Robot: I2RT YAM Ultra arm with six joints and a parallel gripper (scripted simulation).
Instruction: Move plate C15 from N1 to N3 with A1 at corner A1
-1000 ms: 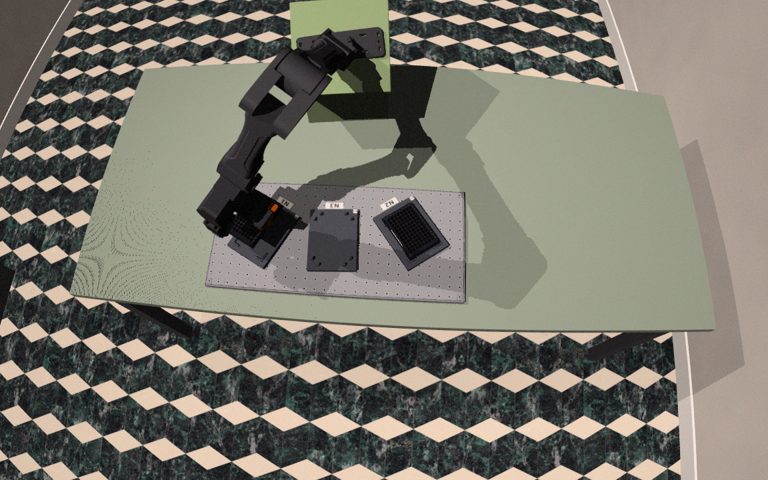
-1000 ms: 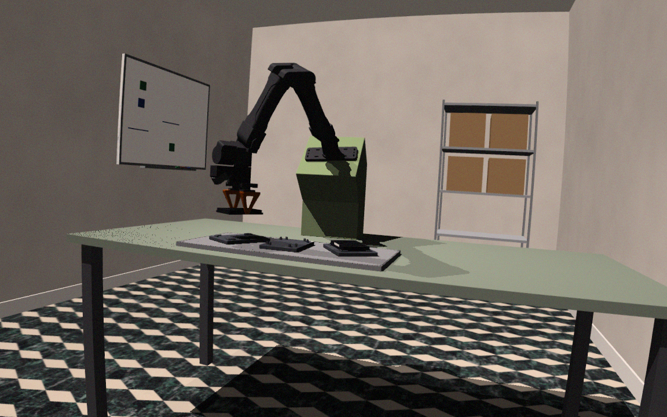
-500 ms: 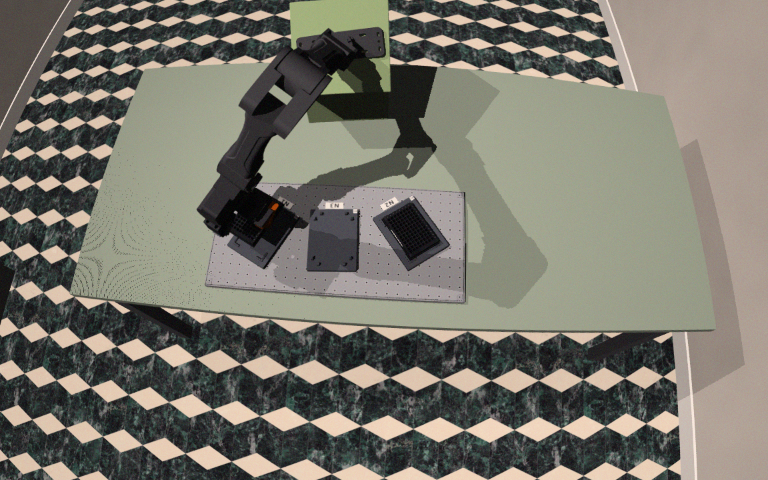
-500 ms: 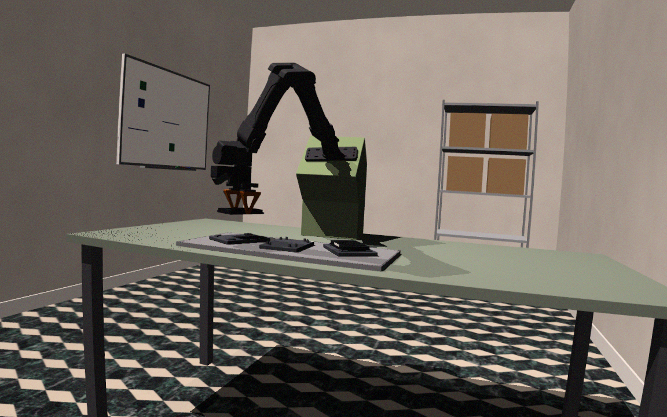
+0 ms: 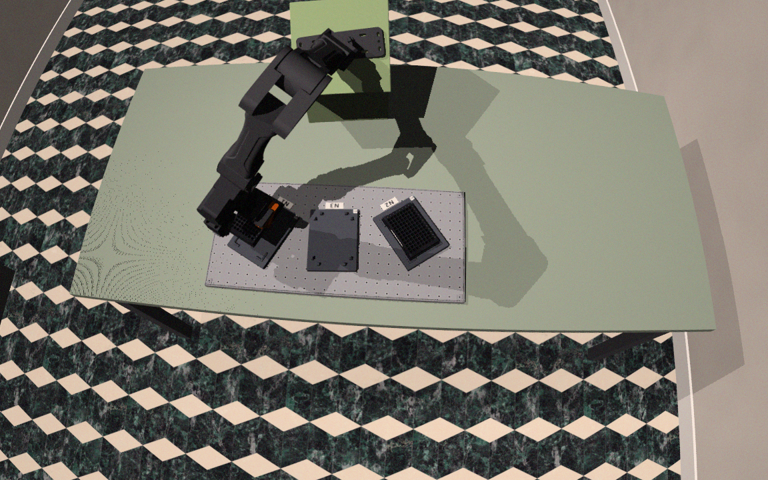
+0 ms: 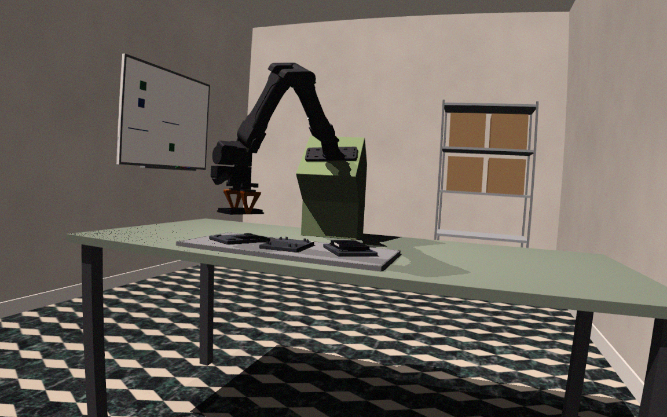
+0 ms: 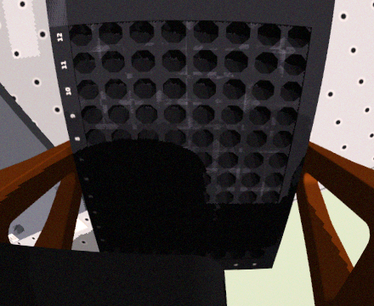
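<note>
My gripper is now 170 mm to the right of the landing nest N3, 90 mm above it and 50 mm short of it. Round my hand: plate nest N1: 90 mm below; then N1 label: 100 mm below, 80 mm behind, 60 mm to the left.
</note>
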